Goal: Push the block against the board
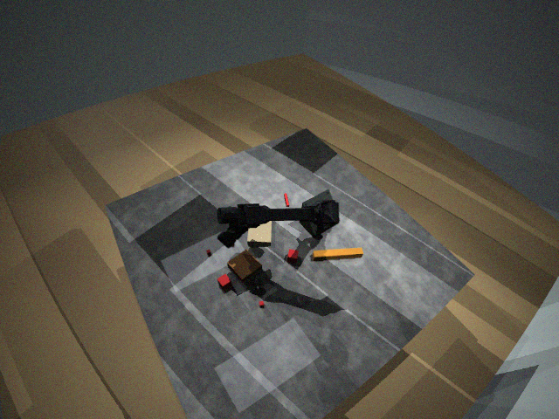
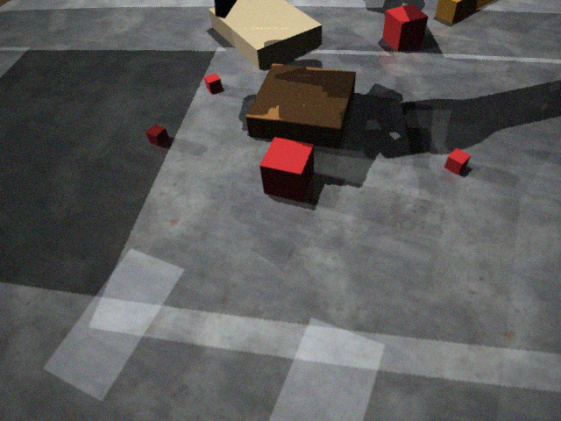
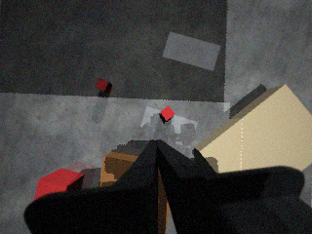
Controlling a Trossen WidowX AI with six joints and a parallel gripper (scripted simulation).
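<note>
Right now my gripper tip is 1 cm short of the brown square block, 9 cm to the right of it and 9 cm above it. Also, from my gripper tip: red stick: 37 cm behind, 9 cm to the right, 10 cm below; then long orange bar: 34 cm behind, 30 cm to the left, 9 cm below; then cream rectangular board: 15 cm behind, 1 cm to the right, 9 cm below.
</note>
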